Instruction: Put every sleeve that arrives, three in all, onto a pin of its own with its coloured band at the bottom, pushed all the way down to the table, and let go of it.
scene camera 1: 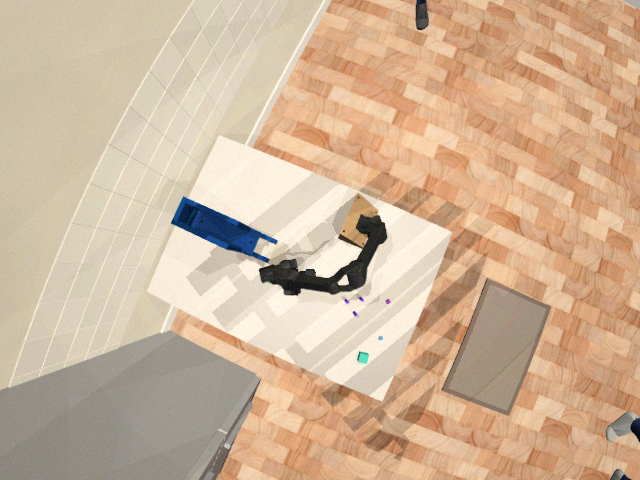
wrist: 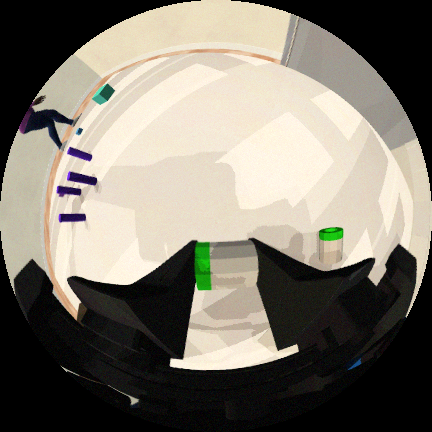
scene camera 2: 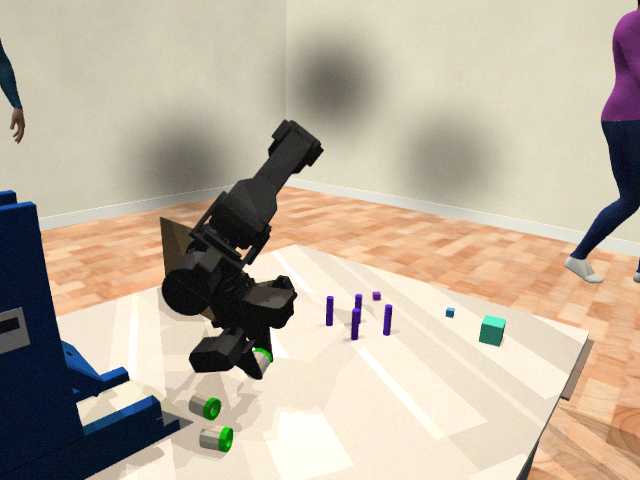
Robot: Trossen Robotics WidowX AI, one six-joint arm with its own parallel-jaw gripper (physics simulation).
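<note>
My gripper (scene camera 2: 262, 364) (wrist: 222, 244) is shut on a grey sleeve (scene camera 2: 265, 365) (wrist: 234, 265) with a green band. The fingers press on its two ends, and the band is against the left finger in the wrist view. Its height over the table is hard to tell. Two more grey sleeves (scene camera 2: 196, 405) (scene camera 2: 209, 438) with green bands lie on their sides near the blue chute; one sleeve (wrist: 331, 249) shows in the wrist view, right of the fingers. Four purple pins (scene camera 2: 329, 311) (scene camera 2: 358, 299) (scene camera 2: 355, 324) (scene camera 2: 387, 320) stand upright, apart from the gripper and bare.
The blue chute (scene camera 1: 222, 230) (scene camera 2: 31, 335) stands at one side of the table (scene camera 1: 258, 170). A teal cube (scene camera 1: 363, 357) (scene camera 2: 492, 330) (wrist: 103, 94), a small blue cube (scene camera 1: 380, 337) (scene camera 2: 450, 312) and a small purple cube (scene camera 1: 388, 301) (scene camera 2: 376, 296) lie beyond the pins. A wooden board (scene camera 1: 356, 209) is by the arm's base.
</note>
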